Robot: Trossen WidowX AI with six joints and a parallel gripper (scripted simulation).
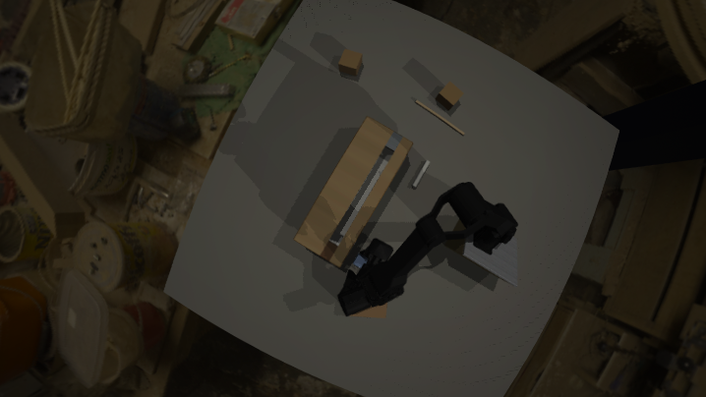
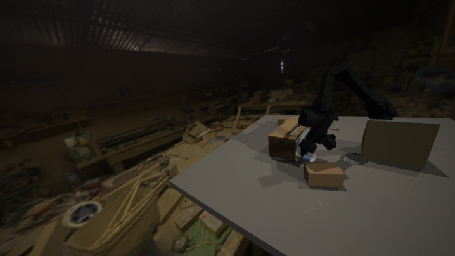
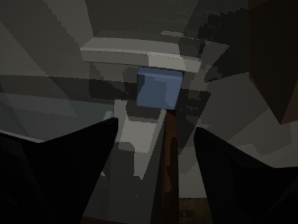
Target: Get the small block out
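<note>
Now: the blue block 10 mm behind my gripper tip and 40 mm below it. Also, from my gripper tip: thin wooden stick (30 mm behind, 510 mm to the right, 50 mm below); then wooden box (60 mm ahead, 170 mm to the right, 10 mm above).
</note>
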